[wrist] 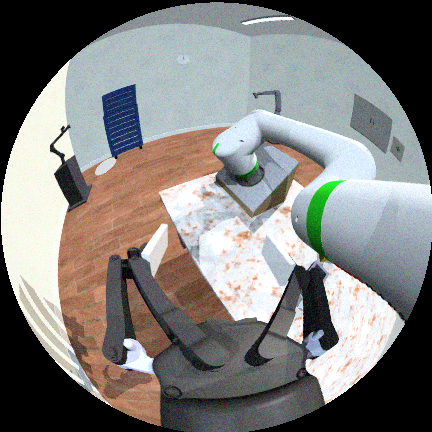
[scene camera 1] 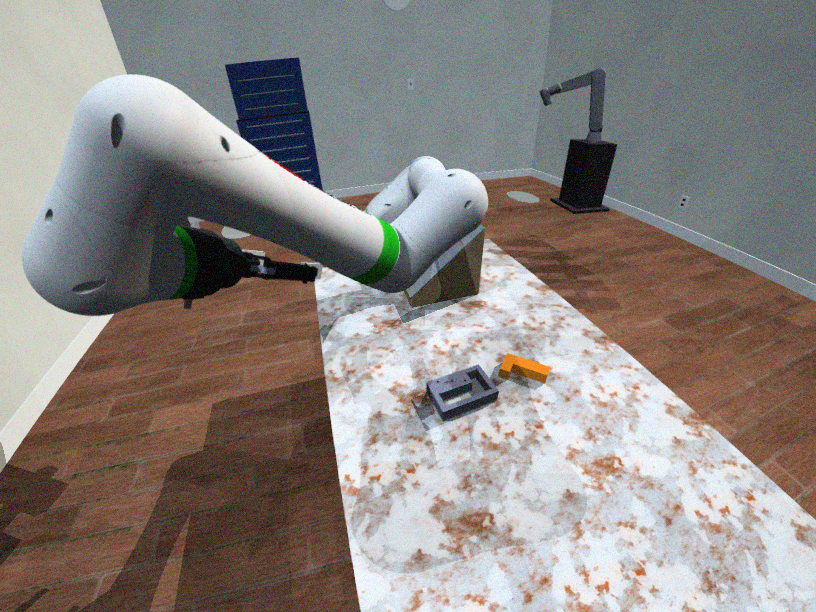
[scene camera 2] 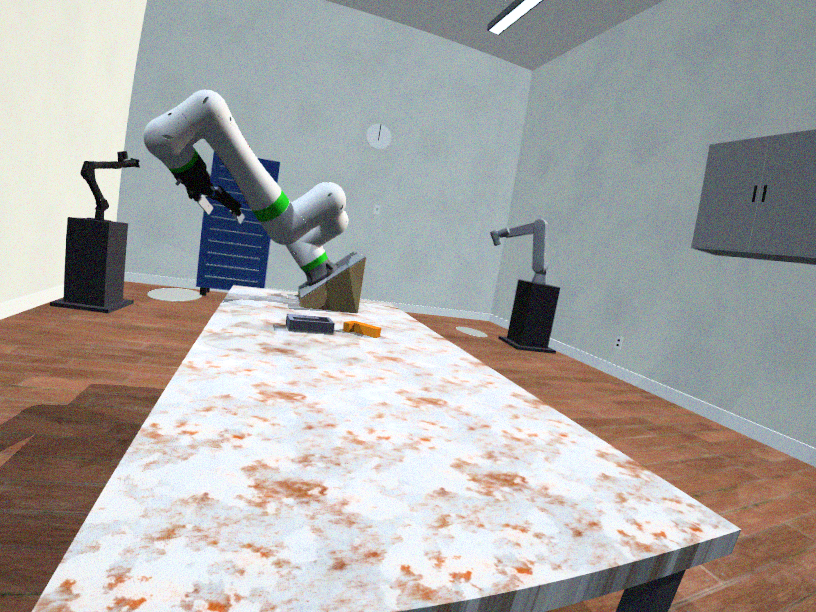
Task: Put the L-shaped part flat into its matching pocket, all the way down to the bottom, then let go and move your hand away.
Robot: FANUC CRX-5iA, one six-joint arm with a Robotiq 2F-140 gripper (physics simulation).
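Where they show: gripper, fingertip midpoint: (wrist: 216, 240) (scene camera 2: 225, 215); arm's base, origin of the base link: (wrist: 249, 172) (scene camera 2: 323, 276).
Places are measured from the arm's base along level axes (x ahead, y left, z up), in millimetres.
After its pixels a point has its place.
Observation:
The orange L-shaped part (scene camera 1: 530, 369) {x 519, y 147, z -91 mm} (scene camera 2: 363, 329) {x 515, y 141, z -104 mm} lies flat on the table, just to the right of the dark grey block in both scene views. The grey block (scene camera 1: 471, 406) {x 578, y -25, z -103 mm} (scene camera 2: 313, 326) {x 578, y -22, z -99 mm} sits on the table with its walled pocket facing up; the pale pocket floor shows and no part lies in it. My gripper (scene camera 2: 222, 211) {x 382, y -361, z 197 mm} (wrist: 216, 240) {x 382, y -361, z 197 mm} is open and empty, its pale pads wide apart. It hangs well above and to the left of the part and block in the scene views, seen side-on in scene camera 1. In the wrist view the part and block are mostly hidden behind the arm and right finger.
The long white table (scene camera 1: 626, 500) {x 840, y 188, z -120 mm} (scene camera 2: 395, 527) {x 1448, y 78, z -120 mm} has rust-brown blotches. My arm's wedge-shaped base mount (scene camera 1: 461, 270) {x 145, y 89, z -13 mm} (scene camera 2: 346, 289) {x 145, y 98, z -26 mm} (wrist: 270, 192) {x 152, y 4, z -8 mm} stands at its far end, behind the block. A blue cabinet (scene camera 2: 233, 256) (wrist: 122, 120) and small arms on black pedestals stand off the table.

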